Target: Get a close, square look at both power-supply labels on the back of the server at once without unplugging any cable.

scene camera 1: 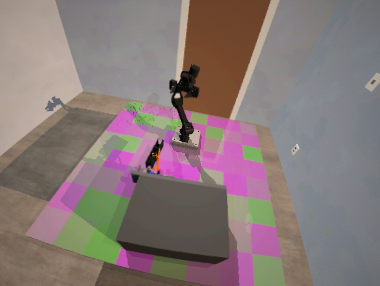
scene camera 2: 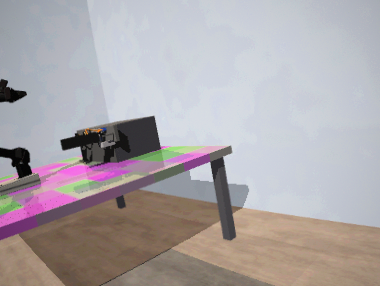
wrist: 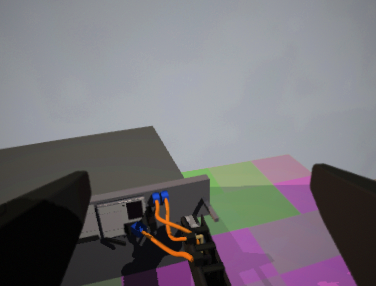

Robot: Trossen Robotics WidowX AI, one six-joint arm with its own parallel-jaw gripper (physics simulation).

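Where they show: gripper, between the fingertips: point(scene camera 1: 177, 94) point(scene camera 2: 26, 93) point(wrist: 201, 179); arm's base, origin of its link: point(scene camera 1: 184, 139) point(scene camera 2: 25, 175).
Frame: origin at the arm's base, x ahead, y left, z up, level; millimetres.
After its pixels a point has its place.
The dark grey server point(scene camera 1: 175, 212) {z 158, x 624, y 71 mm} point(scene camera 2: 137, 137) {z 57, x 632, y -136 mm} point(wrist: 125, 150) {z 159, x 646, y -41 mm} stands on the table. Its back shows low in the wrist view, at a slant. One light grey power-supply unit point(wrist: 113, 219) {z 119, x 444, y -1 mm} shows beside a dark square; the other is mostly hidden behind the left finger. No label can be read. Orange cables point(wrist: 170, 245) point(scene camera 1: 158, 156) {z 130, x 324, y -101 mm} run from blue plugs point(wrist: 161, 196) {z 148, x 451, y -94 mm} to a black cable arm point(wrist: 207, 260) {z 146, x 281, y -129 mm} point(scene camera 1: 154, 154) {z 153, x 334, y -121 mm} point(scene camera 2: 75, 142) {z 115, x 258, y -149 mm} that sticks out from the back. My gripper point(wrist: 201, 179) {z 408, x 87, y -66 mm} is open and empty, held high above the table, apart from the server and cables.
The checkered pink and green table point(scene camera 1: 95, 220) {z -48, x 696, y -334 mm} point(scene camera 2: 170, 170) {z -61, x 461, y -642 mm} carries the arm's base point(scene camera 1: 186, 137) {z 48, x 29, y 17 mm} point(scene camera 2: 22, 184) {z -25, x -40, y -91 mm}. The cable arm juts from the server's back towards the base's side. A brown door point(scene camera 1: 220, 50) and walls stand behind the arm.
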